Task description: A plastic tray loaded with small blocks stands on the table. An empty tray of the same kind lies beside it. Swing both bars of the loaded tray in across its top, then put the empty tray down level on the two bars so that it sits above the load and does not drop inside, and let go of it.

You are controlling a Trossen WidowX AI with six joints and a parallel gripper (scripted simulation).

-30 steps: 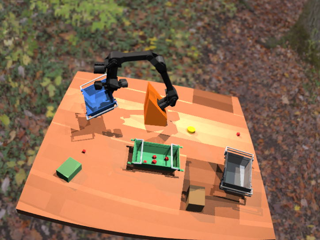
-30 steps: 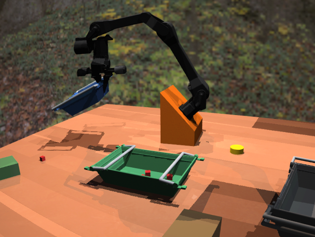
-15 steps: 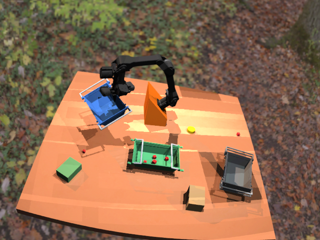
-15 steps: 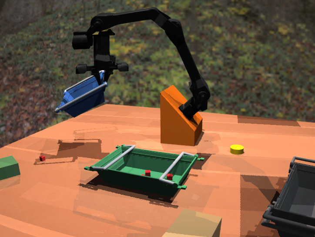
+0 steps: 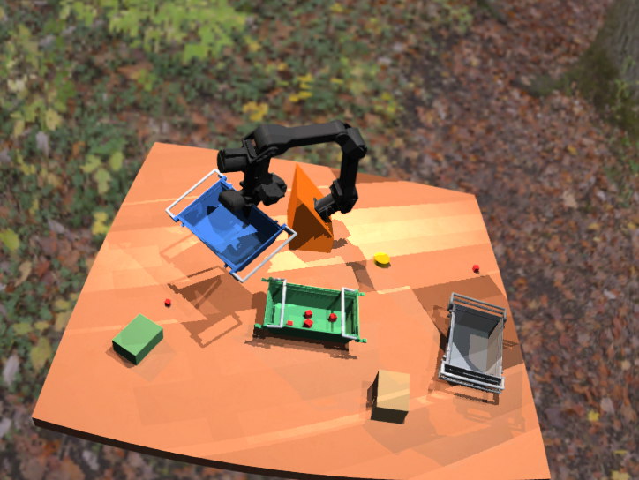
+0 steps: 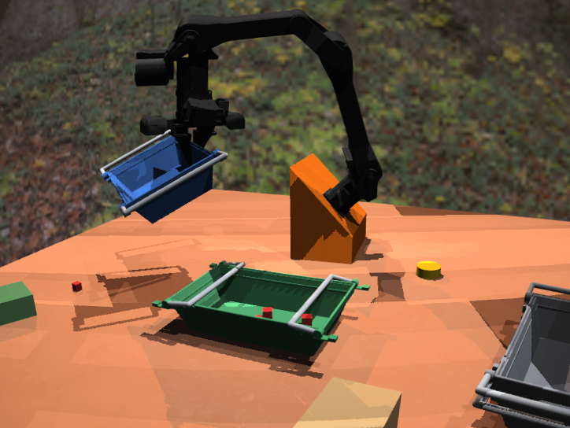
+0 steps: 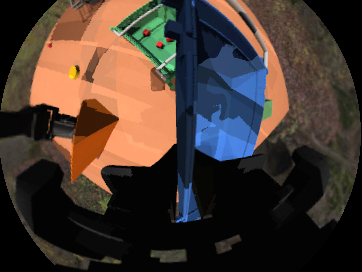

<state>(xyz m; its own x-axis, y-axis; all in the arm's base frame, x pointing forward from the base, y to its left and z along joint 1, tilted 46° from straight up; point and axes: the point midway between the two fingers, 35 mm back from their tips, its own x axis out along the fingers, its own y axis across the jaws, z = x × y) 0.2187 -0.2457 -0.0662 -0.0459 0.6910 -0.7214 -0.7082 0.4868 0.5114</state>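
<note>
The blue tray lies 50 mm ahead of my gripper tip, 50 mm to the right of it and 10 mm above it. From my gripper tip the other things lie so: yellow disc: 130 mm behind, 430 mm to the left, 200 mm below; tan box: 420 mm ahead, 380 mm to the left, 180 mm below; green box: 300 mm ahead, 250 mm to the right, 190 mm below.
</note>
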